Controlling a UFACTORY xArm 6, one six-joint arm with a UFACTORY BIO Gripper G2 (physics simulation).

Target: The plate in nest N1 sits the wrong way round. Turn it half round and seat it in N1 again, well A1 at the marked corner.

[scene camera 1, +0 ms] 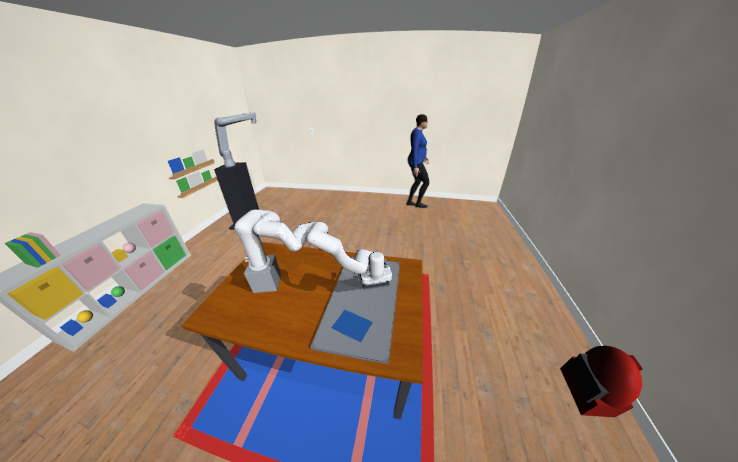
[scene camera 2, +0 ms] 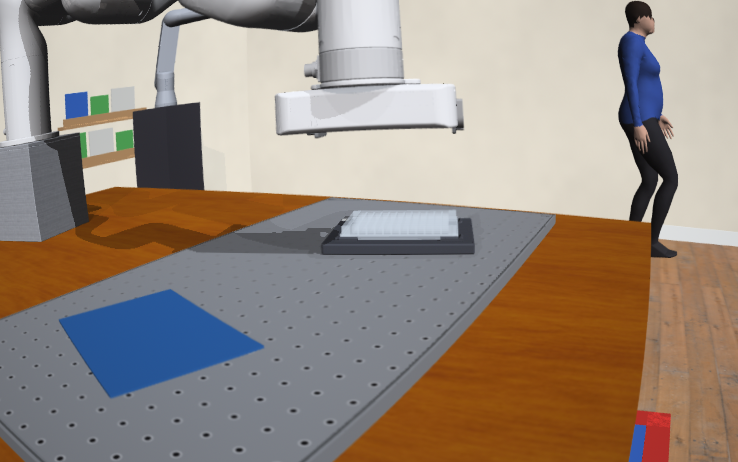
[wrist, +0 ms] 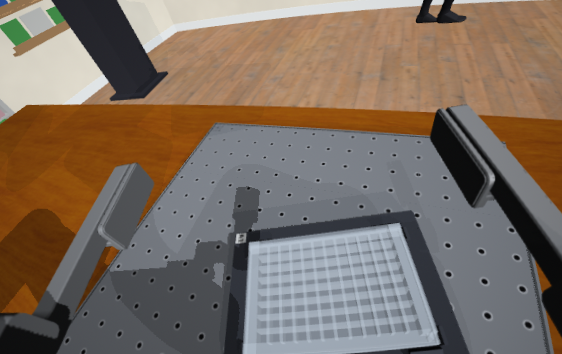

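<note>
The clear, pale plate (scene camera 2: 401,223) (wrist: 335,290) lies flat inside the dark frame of nest N1 (scene camera 2: 397,248) (wrist: 431,280). A small white A1 label (wrist: 241,238) marks the nest's upper left corner in the wrist view. Which corner of the plate holds well A1 is too small to tell. My gripper (wrist: 295,182) is open and empty, its fingers wide apart at the left and right of the wrist view. In scene camera 2 its body hangs above the plate, with a gap between. In scene camera 1 the gripper body hides the plate.
The nest stands on a grey perforated board (scene camera 1: 354,296) (scene camera 2: 305,305) (wrist: 300,162) on the wooden table (scene camera 1: 305,315) (scene camera 2: 490,337). A flat blue square (scene camera 1: 352,325) (scene camera 2: 160,343) lies on the board, apart from the nest. A person (scene camera 1: 418,157) (scene camera 2: 642,108) stands beyond the table.
</note>
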